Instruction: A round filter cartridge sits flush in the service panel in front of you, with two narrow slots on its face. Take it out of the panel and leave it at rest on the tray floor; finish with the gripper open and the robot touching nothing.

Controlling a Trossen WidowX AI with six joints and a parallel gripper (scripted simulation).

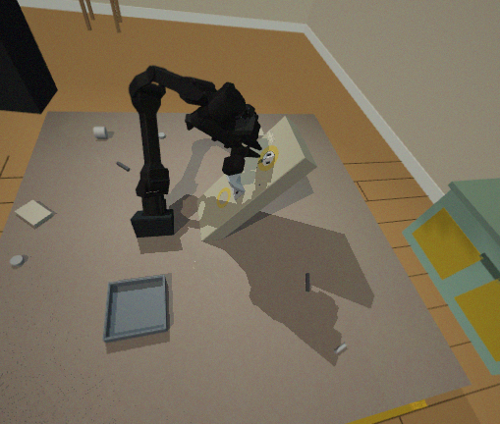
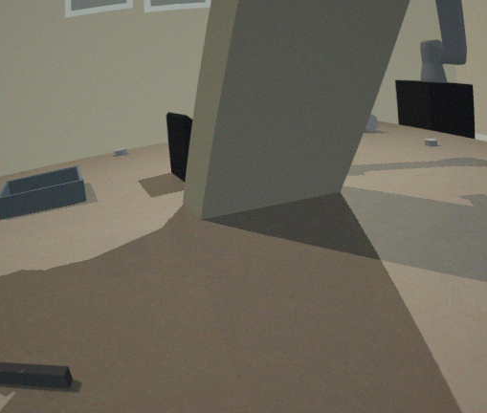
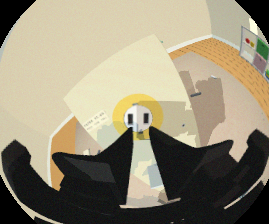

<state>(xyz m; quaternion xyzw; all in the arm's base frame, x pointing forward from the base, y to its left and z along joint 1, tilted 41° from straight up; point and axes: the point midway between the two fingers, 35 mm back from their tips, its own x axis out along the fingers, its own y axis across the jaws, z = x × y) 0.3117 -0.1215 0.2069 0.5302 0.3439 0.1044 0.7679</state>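
Right now the round filter cartridge is 4 cm ahead of my gripper tip, 1 cm to the left of it and 3 cm below it. From my gripper tip the other things lie so: grey tray (32 cm behind, 33 cm to the right, 30 cm below).
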